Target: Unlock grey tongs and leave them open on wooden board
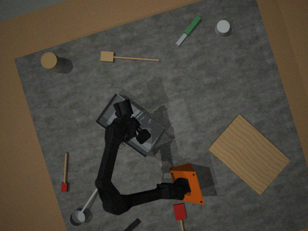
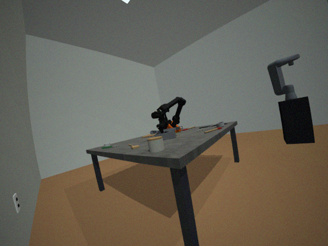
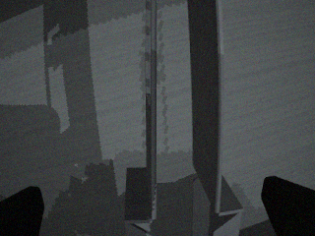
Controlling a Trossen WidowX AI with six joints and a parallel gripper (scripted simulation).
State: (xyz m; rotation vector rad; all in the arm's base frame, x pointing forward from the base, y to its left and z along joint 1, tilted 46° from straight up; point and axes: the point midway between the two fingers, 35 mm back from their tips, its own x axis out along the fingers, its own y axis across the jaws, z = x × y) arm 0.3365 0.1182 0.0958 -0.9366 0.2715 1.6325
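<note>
Right now my gripper tip is 20 mm to the right of the roasting tin and 10 mm above it. Round my gripper tip: red-headed spatula: 570 mm behind, 90 mm to the right, 30 mm below; then green-handled tool: 380 mm to the right, 380 mm ahead, 30 mm below; then wooden board: 520 mm to the right, 310 mm behind, 30 mm below.
</note>
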